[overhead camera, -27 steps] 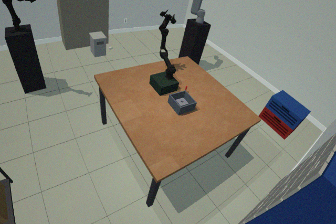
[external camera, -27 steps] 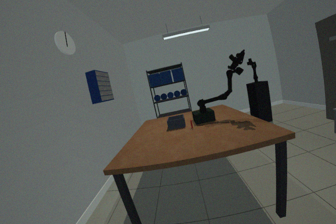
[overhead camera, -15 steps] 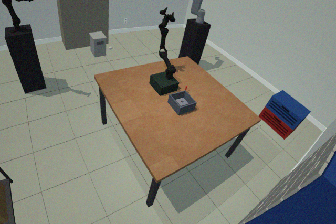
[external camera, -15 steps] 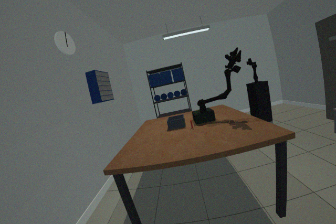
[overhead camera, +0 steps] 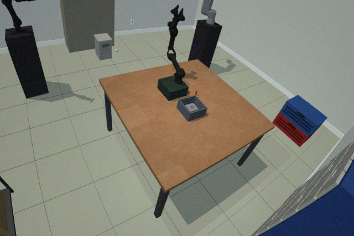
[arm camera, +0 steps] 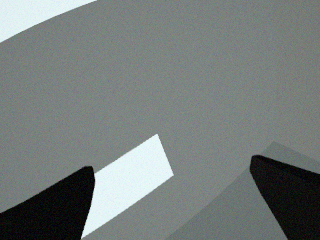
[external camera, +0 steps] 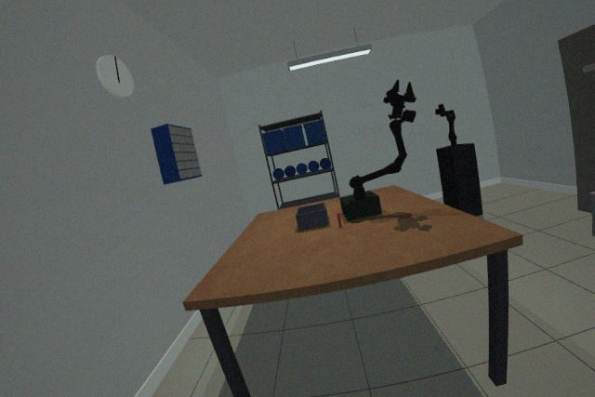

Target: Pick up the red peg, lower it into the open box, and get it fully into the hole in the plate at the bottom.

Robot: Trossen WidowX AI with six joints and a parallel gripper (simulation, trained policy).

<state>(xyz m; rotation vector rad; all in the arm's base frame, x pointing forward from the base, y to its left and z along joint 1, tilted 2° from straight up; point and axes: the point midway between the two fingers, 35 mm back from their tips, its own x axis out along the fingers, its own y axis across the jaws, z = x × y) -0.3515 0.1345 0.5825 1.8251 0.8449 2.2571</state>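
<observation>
The red peg is 69 cm below my gripper tip, 51 cm ahead of it and 2 cm to the right of it. The rest, counted from my gripper tip: plate (69 cm below, 66 cm ahead, 20 cm to the right); grey box (71 cm below, 66 cm ahead, 20 cm to the right).
</observation>
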